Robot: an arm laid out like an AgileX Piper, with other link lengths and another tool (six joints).
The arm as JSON. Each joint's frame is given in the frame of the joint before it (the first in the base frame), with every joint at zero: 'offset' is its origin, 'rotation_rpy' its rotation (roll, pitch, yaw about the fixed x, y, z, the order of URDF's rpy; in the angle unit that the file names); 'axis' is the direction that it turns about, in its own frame. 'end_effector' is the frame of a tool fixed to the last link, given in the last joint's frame.
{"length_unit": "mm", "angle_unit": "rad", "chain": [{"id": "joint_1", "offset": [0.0, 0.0, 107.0], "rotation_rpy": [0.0, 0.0, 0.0], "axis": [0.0, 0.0, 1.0]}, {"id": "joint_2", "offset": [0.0, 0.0, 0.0], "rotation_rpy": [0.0, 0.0, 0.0], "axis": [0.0, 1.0, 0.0]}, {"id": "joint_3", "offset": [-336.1, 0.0, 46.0], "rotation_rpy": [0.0, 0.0, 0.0], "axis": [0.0, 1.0, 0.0]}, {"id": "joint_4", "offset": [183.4, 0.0, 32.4], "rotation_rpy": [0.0, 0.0, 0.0], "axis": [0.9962, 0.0, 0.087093]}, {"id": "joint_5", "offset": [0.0, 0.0, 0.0], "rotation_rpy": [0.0, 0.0, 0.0], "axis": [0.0, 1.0, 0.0]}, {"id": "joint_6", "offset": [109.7, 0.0, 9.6], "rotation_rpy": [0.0, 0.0, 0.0], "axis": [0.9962, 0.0, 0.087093]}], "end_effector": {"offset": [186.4, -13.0, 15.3], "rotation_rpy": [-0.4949, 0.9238, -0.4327]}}
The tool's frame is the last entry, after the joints.
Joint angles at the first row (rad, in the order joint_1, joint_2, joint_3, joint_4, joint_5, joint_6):
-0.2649 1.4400 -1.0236 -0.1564 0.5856 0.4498
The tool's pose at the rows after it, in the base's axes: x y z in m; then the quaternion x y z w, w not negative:
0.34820, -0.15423, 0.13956, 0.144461, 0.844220, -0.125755, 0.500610
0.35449, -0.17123, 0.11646, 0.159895, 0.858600, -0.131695, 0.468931
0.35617, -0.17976, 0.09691, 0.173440, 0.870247, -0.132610, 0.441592
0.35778, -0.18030, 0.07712, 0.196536, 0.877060, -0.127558, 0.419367
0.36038, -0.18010, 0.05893, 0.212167, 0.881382, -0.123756, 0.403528
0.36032, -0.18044, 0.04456, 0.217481, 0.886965, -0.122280, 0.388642
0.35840, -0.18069, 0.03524, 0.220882, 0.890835, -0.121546, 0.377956
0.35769, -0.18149, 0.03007, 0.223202, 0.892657, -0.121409, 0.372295
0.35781, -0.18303, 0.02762, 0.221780, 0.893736, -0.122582, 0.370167
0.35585, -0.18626, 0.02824, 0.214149, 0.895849, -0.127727, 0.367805
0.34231, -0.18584, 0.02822, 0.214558, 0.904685, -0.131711, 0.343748
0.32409, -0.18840, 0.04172, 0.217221, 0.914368, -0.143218, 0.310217
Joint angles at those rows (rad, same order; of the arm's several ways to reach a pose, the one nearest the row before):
-0.3121 1.5602 -1.0825 -0.1663 0.6022 0.4478
-0.3447 1.6578 -1.1387 -0.1686 0.6292 0.4478
-0.3617 1.7287 -1.1786 -0.1665 0.6583 0.4538
-0.3672 1.7882 -1.1988 -0.1528 0.6703 0.4824
-0.3687 1.8397 -1.2059 -0.1457 0.6619 0.5067
-0.3698 1.8795 -1.2117 -0.1457 0.6609 0.5159
-0.3722 1.9027 -1.2117 -0.1457 0.6609 0.5201
-0.3747 1.9170 -1.2139 -0.1457 0.6609 0.5223
-0.3761 1.9250 -1.2159 -0.1505 0.6593 0.5223
-0.3761 1.9250 -1.2179 -0.1695 0.6657 0.5223
-0.3770 1.9250 -1.2362 -0.1776 0.7348 0.5223
-0.3770 1.9141 -1.3093 -0.1939 0.8875 0.5245

